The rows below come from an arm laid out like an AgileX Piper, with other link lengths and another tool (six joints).
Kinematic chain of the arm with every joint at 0, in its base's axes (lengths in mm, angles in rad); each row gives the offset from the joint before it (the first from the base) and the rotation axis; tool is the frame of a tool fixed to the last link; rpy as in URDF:
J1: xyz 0 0 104.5 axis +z
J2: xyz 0 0 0 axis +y
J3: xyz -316.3 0 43.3 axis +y
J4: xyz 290 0 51.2 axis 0.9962 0 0.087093
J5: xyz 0 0 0 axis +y
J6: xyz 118.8 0 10.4 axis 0.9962 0 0.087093
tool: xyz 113 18 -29.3 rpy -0.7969 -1.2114 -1.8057
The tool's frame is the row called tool.
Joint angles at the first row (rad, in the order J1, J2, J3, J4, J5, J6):
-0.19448, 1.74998, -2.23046, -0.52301, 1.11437, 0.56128
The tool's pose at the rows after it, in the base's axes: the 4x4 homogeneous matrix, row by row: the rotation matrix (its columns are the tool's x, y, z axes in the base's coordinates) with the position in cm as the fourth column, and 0 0 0 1 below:
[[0.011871 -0.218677 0.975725 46.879], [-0.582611 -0.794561 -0.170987 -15.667], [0.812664 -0.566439 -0.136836 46.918], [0 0 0 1]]
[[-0.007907 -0.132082 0.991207 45.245], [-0.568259 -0.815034 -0.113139 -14.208], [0.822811 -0.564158 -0.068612 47.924], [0 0 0 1]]
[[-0.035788 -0.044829 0.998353 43.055], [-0.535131 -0.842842 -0.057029 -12.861], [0.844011 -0.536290 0.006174 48.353], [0 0 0 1]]
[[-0.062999 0.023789 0.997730 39.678], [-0.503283 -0.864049 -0.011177 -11.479], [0.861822 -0.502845 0.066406 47.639], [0 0 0 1]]
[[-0.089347 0.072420 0.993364 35.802], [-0.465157 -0.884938 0.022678 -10.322], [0.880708 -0.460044 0.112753 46.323], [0 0 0 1]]
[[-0.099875 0.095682 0.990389 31.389], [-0.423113 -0.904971 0.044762 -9.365], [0.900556 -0.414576 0.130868 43.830], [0 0 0 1]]
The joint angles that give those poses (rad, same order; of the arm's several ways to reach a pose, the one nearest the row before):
-0.19448, 1.65502, -2.13167, -0.46578, 1.06508, 0.55739
-0.19448, 1.53604, -1.97269, -0.43724, 0.94354, 0.55610
-0.19448, 1.39698, -1.77548, -0.43328, 0.79318, 0.55610
-0.19448, 1.23149, -1.54795, -0.44804, 0.65559, 0.56716
-0.19450, 1.06457, -1.33778, -0.48101, 0.54938, 0.57960
-0.19445, 0.88618, -1.13109, -0.51870, 0.48460, 0.58149

